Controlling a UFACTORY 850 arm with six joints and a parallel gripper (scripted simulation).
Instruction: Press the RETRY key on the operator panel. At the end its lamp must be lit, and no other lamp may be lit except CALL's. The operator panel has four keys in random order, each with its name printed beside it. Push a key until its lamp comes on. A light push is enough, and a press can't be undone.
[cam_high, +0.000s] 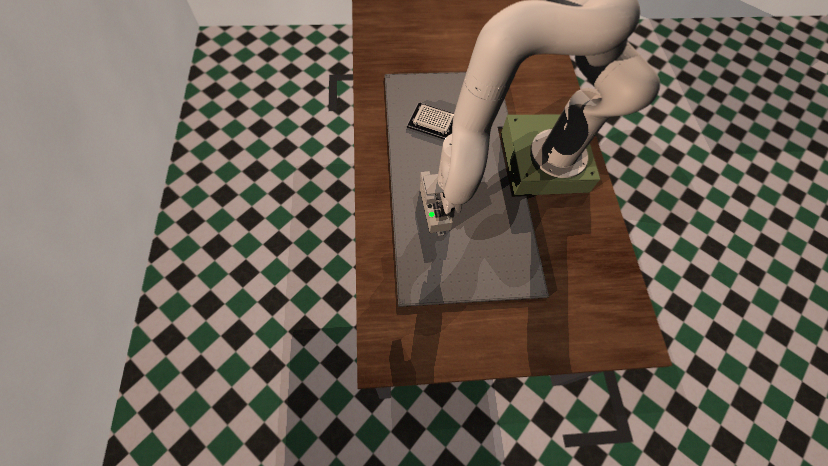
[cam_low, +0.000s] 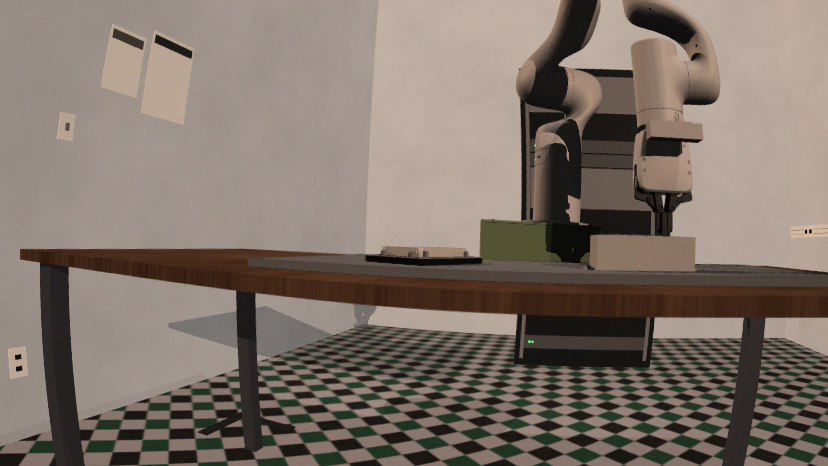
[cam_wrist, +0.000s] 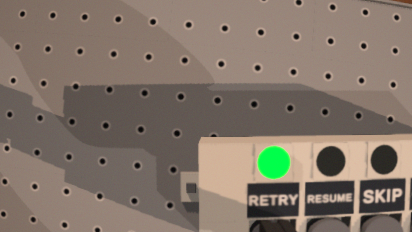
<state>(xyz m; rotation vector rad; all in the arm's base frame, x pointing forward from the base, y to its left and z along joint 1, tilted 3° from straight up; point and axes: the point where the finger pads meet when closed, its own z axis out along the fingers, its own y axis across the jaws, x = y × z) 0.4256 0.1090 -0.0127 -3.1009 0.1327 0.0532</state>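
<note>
Right now my hand is 5 cm to the left of the operator panel and 3 cm above it. The rest, counted from my hand: white well plate (40 cm to the right, 8 cm behind, 5 cm below).
</note>
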